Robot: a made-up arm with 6 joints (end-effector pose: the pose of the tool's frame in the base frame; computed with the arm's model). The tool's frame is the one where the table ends. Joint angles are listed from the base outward.
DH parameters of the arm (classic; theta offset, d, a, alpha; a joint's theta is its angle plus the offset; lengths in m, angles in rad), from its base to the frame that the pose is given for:
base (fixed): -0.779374 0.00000 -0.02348 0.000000
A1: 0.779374 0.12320 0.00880 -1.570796
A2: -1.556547 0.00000 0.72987 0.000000
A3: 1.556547 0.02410 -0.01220 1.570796
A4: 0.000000 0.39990 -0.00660 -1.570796
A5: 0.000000 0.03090 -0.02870 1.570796
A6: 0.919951 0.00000 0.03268 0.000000
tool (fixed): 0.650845 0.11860 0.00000 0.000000
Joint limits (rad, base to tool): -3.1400..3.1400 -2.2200..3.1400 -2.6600..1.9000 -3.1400..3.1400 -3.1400..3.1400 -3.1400..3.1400
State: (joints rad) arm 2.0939 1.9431 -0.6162 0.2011 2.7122 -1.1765
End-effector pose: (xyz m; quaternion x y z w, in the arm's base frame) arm -0.5496 0.8319 -0.1037 0.7157 -0.5436 0.3840 0.2117
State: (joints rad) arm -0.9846 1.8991 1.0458 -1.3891 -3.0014 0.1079
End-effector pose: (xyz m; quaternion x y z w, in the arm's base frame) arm 0.4135 -0.5481 -0.4059 -0.0465 0.0991 0.8546 0.5076
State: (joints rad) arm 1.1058 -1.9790 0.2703 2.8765 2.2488 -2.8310
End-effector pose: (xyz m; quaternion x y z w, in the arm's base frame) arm -0.5133 -0.8551 -0.3238 -0.3767 -0.8290 -0.4019 0.0967
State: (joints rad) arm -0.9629 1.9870 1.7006 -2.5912 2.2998 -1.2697
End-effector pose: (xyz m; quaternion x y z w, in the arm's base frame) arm 0.2783 -0.4684 -0.4909 0.4729 -0.3959 0.6124 0.4946
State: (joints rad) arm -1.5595 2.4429 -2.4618 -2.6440 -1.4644 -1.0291
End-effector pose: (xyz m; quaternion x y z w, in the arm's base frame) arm 0.0491 -0.5551 -0.0240 0.4630 -0.4736 0.7232 0.1956
